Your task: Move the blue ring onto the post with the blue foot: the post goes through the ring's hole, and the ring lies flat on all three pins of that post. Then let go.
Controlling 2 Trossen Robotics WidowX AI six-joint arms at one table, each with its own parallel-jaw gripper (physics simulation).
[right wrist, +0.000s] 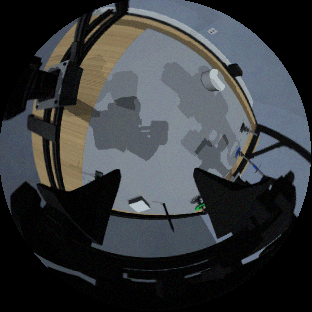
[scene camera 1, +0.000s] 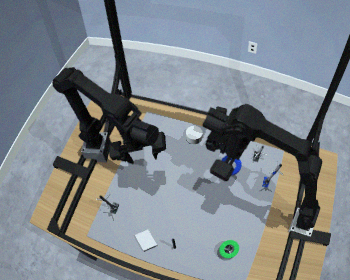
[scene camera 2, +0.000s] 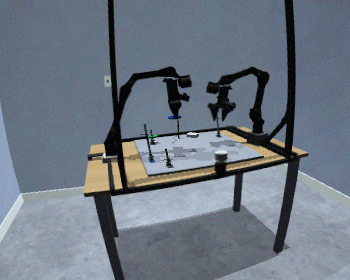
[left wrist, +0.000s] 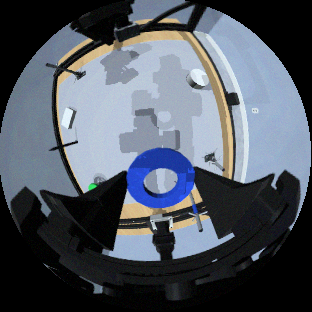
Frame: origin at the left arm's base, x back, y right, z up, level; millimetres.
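Seen in the pictures: left gripper, fingertip midpoint: (scene camera 1: 228, 164) (scene camera 2: 176, 117) (left wrist: 160, 172); right gripper, fingertip midpoint: (right wrist: 157, 172) (scene camera 1: 144, 160) (scene camera 2: 218, 121) (left wrist: 103, 42); left arm's base at its link origin: (right wrist: 236, 180) (scene camera 1: 304, 221) (scene camera 2: 111, 154) (left wrist: 162, 224); right arm's base at its link origin: (right wrist: 47, 85) (scene camera 1: 94, 142) (scene camera 2: 257, 132).
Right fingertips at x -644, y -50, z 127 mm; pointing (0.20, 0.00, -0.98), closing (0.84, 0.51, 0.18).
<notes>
Pixels of each thing's top centre, then the offset from my right fingertips to it. "pt": a spot on its surface instead.
- blue ring at its top centre: (left wrist: 161, 184) (scene camera 1: 231, 164) (scene camera 2: 174, 116) dz +60, dx +279, dy +73 mm
- post with the blue foot, surface spot: (scene camera 1: 266, 182) (scene camera 2: 151, 156) (right wrist: 239, 154) pt dz -123, dx +425, dy +154 mm
- green ring at its top centre: (scene camera 1: 229, 248) (scene camera 2: 151, 135) dz -92, dx +392, dy -157 mm
- dark-footed post at a spot on its surface: (scene camera 1: 257, 153) (scene camera 2: 169, 158) pt dz -110, dx +346, dy +254 mm
- white block at its top centre: (scene camera 1: 145, 240) (right wrist: 139, 206) (left wrist: 66, 117) dz -126, dx +105, dy -235 mm
- thin black rod at its top centre: (scene camera 1: 172, 238) dz -6, dx +208, dy -213 mm
- white cylinder at its top centre: (right wrist: 217, 79) (left wrist: 199, 76) (scene camera 1: 194, 132) (scene camera 2: 221, 152) dz -111, dx +76, dy +243 mm
The blue ring (scene camera 1: 238, 166) (scene camera 2: 174, 117) (left wrist: 160, 158) is held roughly level, high above the grey mat. My left gripper (scene camera 1: 230, 165) (scene camera 2: 174, 114) (left wrist: 160, 172) is shut on it, a finger at each side, and the hole is free. The post with the blue foot (scene camera 1: 266, 182) (scene camera 2: 151, 160) (right wrist: 238, 151) stands upright and bare; its shaft also shows in the left wrist view (left wrist: 194, 204), beyond the ring beside the finger at the right. The ring is apart from that post. My right gripper (scene camera 1: 144, 159) (scene camera 2: 219, 118) (right wrist: 157, 172) is open and empty above the mat.
A green ring (scene camera 1: 222, 252) (scene camera 2: 152, 135) lies around another post. A dark-footed post (scene camera 1: 257, 153) (scene camera 2: 168, 159) stands near the blue-footed one, another (scene camera 1: 112, 206) at scene camera 1's left. A white block (scene camera 1: 146, 240), a thin black rod (scene camera 1: 174, 244) and a white cylinder (scene camera 1: 194, 134) stand on the mat.
</notes>
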